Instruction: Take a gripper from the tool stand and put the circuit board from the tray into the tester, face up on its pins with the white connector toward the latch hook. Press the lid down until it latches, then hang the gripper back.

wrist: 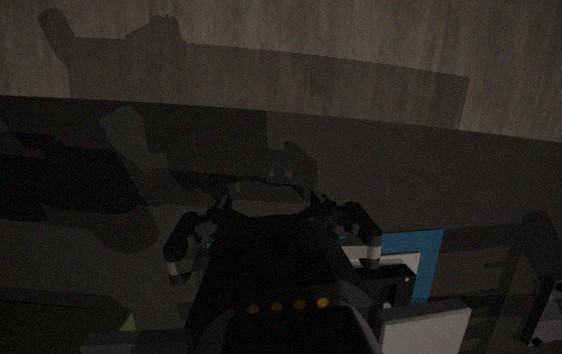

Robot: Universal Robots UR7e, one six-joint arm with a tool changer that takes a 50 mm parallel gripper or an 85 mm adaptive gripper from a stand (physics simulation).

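Frame: origin at the arm's base, x up, y back, z right, level; millimetres.
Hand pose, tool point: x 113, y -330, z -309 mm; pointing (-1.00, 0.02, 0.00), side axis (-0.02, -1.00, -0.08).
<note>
Things, the pixels of their top centre, and the offset from my tool point. "spot": a spot on its surface instead.
- pale plate at a spot on its surface: [411, 259] spot: dx -181, dy -182, dz +80 mm
- black block at a spot on its surface: [395, 274] spot: dx -164, dy -150, dz +88 mm
- grey edge at a spot on its surface: [135, 341] spot: dx -13, dy +47, dz -16 mm
- pale grey block at a spot on its surface: [425, 331] spot: dx -13, dy -44, dz -17 mm
- grey part at a spot on its surface: [547, 312] spot: dx -175, dy -457, dz +190 mm
My gripper [271, 199] is the dark adaptive one. Its two fingertips stand wide apart, and no held object can be made out between them. Its body, with a row of orange dots, covers the lower middle of the wrist view. A blue panel [431, 250] with a pale plate [411, 259] and a black block [395, 274] on it shows to the right, partly hidden behind the gripper. It may be part of the tester, but this is too dark and covered to tell. The circuit board, its white connector and the latch hook cannot be made out.
A green object [45, 327] is at the bottom left, beside a grey edge [135, 341]. A pale grey block [425, 331] stands at the bottom right. A dark and grey part [547, 312] is at the far right edge. Shadows of the arm cross the table and the surface behind it.
</note>
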